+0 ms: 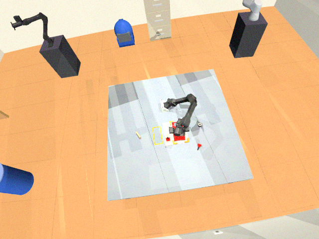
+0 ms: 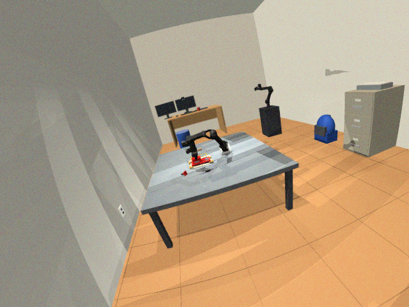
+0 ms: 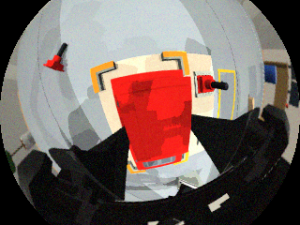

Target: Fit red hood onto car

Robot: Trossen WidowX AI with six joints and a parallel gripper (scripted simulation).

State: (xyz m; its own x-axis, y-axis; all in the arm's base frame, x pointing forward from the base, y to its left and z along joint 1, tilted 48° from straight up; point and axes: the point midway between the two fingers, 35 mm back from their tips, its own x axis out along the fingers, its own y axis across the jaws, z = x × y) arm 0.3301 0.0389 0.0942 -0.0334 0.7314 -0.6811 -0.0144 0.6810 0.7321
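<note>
Right now my gripper tip is right at the red hood.
</note>
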